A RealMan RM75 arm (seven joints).
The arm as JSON. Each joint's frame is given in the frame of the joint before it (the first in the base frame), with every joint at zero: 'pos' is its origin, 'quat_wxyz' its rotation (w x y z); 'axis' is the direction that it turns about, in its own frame. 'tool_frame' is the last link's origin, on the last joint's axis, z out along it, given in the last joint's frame.
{
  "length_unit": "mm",
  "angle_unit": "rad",
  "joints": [
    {
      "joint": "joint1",
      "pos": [
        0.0,
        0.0,
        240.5
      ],
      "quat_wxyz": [
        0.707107,
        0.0,
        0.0,
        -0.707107
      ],
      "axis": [
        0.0,
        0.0,
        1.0
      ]
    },
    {
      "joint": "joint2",
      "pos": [
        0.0,
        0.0,
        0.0
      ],
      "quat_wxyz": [
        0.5,
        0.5,
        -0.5,
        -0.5
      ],
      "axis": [
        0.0,
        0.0,
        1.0
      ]
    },
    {
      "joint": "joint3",
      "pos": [
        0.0,
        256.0,
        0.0
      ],
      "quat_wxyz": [
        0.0,
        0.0,
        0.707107,
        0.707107
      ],
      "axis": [
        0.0,
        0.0,
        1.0
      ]
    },
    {
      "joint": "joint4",
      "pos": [
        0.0,
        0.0,
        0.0
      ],
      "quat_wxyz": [
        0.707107,
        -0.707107,
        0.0,
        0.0
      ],
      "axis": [
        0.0,
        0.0,
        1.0
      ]
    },
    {
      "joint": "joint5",
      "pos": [
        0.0,
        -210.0,
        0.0
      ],
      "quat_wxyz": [
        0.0,
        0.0,
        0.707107,
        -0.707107
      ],
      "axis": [
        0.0,
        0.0,
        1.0
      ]
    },
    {
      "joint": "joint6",
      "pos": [
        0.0,
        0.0,
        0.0
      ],
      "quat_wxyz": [
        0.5,
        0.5,
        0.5,
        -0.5
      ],
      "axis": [
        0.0,
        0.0,
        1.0
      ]
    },
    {
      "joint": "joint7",
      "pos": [
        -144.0,
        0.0,
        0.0
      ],
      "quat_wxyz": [
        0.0,
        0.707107,
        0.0,
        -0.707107
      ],
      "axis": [
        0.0,
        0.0,
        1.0
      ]
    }
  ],
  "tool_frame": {
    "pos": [
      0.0,
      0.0,
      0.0
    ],
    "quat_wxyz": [
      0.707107,
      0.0,
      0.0,
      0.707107
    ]
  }
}
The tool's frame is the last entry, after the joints.
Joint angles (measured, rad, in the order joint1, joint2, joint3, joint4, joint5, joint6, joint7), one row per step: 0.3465, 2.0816, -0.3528, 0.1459, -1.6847, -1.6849, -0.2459; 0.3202, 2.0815, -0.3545, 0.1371, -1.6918, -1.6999, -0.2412; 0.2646, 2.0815, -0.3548, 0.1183, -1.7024, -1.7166, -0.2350; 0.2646, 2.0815, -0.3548, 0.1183, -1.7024, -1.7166, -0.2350; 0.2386, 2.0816, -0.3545, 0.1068, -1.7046, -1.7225, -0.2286; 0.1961, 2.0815, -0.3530, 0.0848, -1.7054, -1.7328, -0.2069; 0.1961, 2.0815, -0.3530, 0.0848, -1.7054, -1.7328, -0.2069; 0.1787, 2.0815, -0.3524, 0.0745, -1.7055, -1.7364, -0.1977; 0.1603, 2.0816, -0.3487, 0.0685, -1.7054, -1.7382, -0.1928; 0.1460, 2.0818, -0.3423, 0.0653, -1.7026, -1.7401, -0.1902; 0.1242, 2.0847, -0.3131, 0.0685, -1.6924, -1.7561, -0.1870
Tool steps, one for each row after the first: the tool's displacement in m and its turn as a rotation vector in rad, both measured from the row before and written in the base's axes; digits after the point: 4 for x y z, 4 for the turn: 0.0048, -0.0081, 0.0017, 0.0001, 0.0031, -0.0095; 0.0113, -0.0162, 0.0029, 0.0023, -0.0035, -0.0337; 0.0000, 0.0000, 0.0000, 0.0000, 0.0000, 0.0000; 0.0056, -0.0072, 0.0018, 0.0017, -0.0018, -0.0192; 0.0093, -0.0116, 0.0040, 0.0010, 0.0034, -0.0354; 0.0000, 0.0000, 0.0000, 0.0000, 0.0000, 0.0000; 0.0038, -0.0047, 0.0018, 0.0005, 0.0002, -0.0147; 0.0038, -0.0051, 0.0013, 0.0034, 0.0002, -0.0186; 0.0030, -0.0037, 0.0015, 0.0083, 0.0016, -0.0174; 0.0029, -0.0049, 0.0042, 0.0378, 0.0208, -0.0315
